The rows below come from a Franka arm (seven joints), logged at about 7 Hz.
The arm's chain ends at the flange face. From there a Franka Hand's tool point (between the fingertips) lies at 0.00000 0.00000 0.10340 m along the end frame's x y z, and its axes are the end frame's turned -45 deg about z.
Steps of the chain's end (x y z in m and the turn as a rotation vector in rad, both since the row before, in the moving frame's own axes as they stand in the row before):
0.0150 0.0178 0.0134 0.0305 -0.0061 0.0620
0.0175 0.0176 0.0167 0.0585 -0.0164 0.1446
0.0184 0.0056 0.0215 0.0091 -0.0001 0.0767
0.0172 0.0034 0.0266 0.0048 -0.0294 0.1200
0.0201 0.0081 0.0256 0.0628 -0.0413 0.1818
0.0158 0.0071 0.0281 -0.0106 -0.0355 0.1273
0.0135 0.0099 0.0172 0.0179 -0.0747 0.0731
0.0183 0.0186 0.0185 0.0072 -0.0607 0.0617
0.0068 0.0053 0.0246 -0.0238 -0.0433 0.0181
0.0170 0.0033 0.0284 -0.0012 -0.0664 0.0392
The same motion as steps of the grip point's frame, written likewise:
-0.0001 0.0206 0.0134 0.0259 0.0173 0.0620
0.0034 0.0196 0.0165 0.0530 0.0298 0.1446
0.0097 0.0163 0.0215 0.0065 0.0064 0.0767
0.0081 0.0120 0.0266 0.0242 -0.0174 0.1200
0.0107 0.0125 0.0253 0.0736 0.0152 0.1818
0.0029 0.0142 0.0280 0.0176 -0.0326 0.1273
-0.0014 0.0096 0.0169 0.0655 -0.0402 0.0731
-0.0040 0.0210 0.0183 0.0480 -0.0378 0.0617
-0.0038 0.0071 0.0245 0.0138 -0.0474 0.0181
0.0048 0.0095 0.0282 0.0461 -0.0478 0.0392

